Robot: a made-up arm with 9 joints. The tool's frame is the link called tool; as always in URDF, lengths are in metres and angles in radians. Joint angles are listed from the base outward.
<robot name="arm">
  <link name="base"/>
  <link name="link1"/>
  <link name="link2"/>
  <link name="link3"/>
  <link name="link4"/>
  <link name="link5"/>
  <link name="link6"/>
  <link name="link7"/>
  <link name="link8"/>
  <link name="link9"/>
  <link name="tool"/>
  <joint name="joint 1" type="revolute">
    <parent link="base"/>
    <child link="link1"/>
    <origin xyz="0 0 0.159" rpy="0 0 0"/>
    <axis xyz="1 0 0"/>
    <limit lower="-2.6" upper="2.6"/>
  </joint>
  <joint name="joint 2" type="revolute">
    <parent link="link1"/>
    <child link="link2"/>
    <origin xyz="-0.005 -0.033 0.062" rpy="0 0 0"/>
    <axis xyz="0 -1 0"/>
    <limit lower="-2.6" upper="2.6"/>
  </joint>
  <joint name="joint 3" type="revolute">
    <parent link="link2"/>
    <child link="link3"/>
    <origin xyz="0.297 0.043 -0.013" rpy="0 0 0"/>
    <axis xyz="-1 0 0"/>
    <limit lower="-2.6" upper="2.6"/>
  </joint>
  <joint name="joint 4" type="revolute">
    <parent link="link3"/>
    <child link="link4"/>
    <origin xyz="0.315 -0.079 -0.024" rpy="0 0 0"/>
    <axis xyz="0 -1 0"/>
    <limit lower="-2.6" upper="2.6"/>
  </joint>
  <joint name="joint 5" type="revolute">
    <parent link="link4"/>
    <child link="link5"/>
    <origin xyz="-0.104 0.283 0.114" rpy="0 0 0"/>
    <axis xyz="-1 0 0"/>
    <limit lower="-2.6" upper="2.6"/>
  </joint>
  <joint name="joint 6" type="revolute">
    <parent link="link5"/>
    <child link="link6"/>
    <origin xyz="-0.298 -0.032 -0.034" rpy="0 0 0"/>
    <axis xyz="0 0 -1"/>
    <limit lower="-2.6" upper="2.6"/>
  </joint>
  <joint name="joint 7" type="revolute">
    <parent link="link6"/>
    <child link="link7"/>
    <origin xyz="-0.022 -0.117 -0.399" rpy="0 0 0"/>
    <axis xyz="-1 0 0"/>
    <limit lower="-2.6" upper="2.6"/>
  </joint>
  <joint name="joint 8" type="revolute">
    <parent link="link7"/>
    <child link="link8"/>
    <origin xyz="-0.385 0.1 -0.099" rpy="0 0 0"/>
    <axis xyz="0 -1 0"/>
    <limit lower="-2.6" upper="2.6"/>
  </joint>
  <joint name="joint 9" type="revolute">
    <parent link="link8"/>
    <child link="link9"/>
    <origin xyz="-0.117 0.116 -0.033" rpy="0 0 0"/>
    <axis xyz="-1 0 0"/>
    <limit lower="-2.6" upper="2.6"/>
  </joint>
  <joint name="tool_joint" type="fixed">
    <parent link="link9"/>
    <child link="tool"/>
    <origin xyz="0.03 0.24 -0.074" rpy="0 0 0"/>
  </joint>
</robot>
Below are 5 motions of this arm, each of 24 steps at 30 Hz.
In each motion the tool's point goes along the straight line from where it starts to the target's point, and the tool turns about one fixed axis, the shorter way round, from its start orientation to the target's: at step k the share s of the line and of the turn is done. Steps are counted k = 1, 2, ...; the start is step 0. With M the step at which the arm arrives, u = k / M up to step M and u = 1 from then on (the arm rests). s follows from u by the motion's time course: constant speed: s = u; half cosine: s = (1 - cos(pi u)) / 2; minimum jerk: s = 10 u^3 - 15 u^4 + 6 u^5.
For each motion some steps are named. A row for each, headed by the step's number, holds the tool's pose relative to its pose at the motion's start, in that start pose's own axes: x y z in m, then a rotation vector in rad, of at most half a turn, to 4 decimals.
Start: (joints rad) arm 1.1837 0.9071 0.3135 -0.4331 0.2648 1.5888 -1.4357 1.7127 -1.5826
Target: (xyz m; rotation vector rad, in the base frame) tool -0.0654 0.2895 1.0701 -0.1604 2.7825 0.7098
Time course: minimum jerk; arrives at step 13
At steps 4, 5, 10, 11, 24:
4: 0.0917 0.0010 -0.0433 0.0203 -0.0052 -0.1258
5: 0.1539 0.0016 -0.0728 0.0341 -0.0088 -0.2112
10: 0.4841 0.0051 -0.2289 0.1071 -0.0277 -0.6642
11: 0.5135 0.0054 -0.2429 0.1136 -0.0294 -0.7046
24: 0.5286 0.0056 -0.2500 0.1169 -0.0302 -0.7253

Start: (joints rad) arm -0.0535 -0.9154 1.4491 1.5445 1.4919 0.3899 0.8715 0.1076 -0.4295
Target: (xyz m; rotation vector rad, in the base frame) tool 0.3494 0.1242 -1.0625 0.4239 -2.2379 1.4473
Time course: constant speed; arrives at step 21
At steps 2, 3, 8, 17, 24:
2: 0.0817 0.0237 0.1212 0.1015 -0.0830 -0.1120
3: 0.1225 0.0355 0.1818 0.1523 -0.1244 -0.1680
8: 0.3266 0.0948 0.4847 0.4060 -0.3318 -0.4479
17: 0.6940 0.2014 1.0299 0.8628 -0.7051 -0.9519
24: 0.8573 0.2488 1.2723 1.0658 -0.8710 -1.1758

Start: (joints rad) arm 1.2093 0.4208 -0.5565 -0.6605 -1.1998 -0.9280 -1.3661 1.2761 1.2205
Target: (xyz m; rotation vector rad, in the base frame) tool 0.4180 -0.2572 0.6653 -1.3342 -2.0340 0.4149
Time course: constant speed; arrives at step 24
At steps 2, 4, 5, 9, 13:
2: 0.0483 0.0096 -0.0121 0.0686 -0.0065 -0.1163
4: 0.0965 0.0191 -0.0243 0.1371 -0.0129 -0.2326
5: 0.1206 0.0239 -0.0304 0.1714 -0.0161 -0.2908
9: 0.2172 0.0430 -0.0546 0.3085 -0.0290 -0.5234
13: 0.3137 0.0621 -0.0789 0.4456 -0.0420 -0.7561

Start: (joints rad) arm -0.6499 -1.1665 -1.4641 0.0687 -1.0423 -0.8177 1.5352 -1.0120 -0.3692
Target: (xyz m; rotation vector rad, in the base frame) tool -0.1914 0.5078 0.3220 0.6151 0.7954 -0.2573
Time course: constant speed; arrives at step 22
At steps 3, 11, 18, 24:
3: -0.0629 -0.1111 0.0479 -0.0471 0.0211 0.0843
11: -0.2307 -0.4073 0.1756 -0.1726 0.0775 0.3090
18: -0.3775 -0.6666 0.2873 -0.2825 0.1268 0.5056
24: -0.4614 -0.8147 0.3512 -0.3453 0.1549 0.6180

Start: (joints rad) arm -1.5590 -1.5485 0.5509 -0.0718 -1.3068 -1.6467 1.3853 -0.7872 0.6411
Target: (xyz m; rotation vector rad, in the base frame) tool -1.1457 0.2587 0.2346 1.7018 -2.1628 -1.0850
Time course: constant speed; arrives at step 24
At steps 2, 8, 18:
2: -0.0615 -0.0200 0.0134 -0.0526 0.0185 0.0704
8: -0.2461 -0.0800 0.0536 -0.2104 0.0739 0.2817
18: -0.5538 -0.1799 0.1206 -0.4734 0.1663 0.6339

